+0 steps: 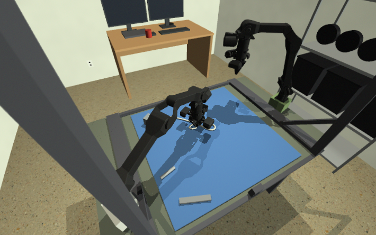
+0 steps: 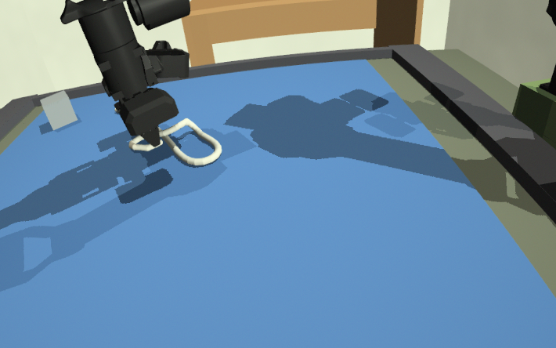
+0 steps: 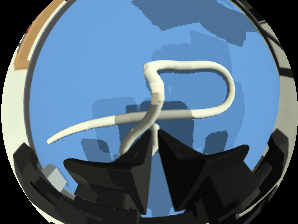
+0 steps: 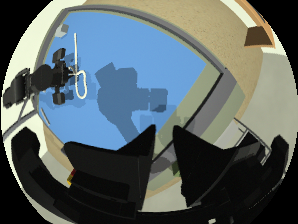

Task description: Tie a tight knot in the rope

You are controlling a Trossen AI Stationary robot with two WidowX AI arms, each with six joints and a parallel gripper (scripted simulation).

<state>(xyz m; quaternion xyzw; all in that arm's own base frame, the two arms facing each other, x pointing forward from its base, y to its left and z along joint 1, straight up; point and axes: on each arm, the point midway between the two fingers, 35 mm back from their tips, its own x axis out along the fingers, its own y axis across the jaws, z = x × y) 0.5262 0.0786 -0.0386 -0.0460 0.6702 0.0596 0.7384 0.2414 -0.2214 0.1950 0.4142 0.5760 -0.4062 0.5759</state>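
Right now my left hand is 80 mm past the blue mat, 20 mm to the left of it and 40 mm above it. From my left hand the other things lie so: grey bar: 310 mm behind, 260 mm to the left, 30 mm below; then grey cube: 190 mm ahead, 200 mm to the left, 10 mm below.
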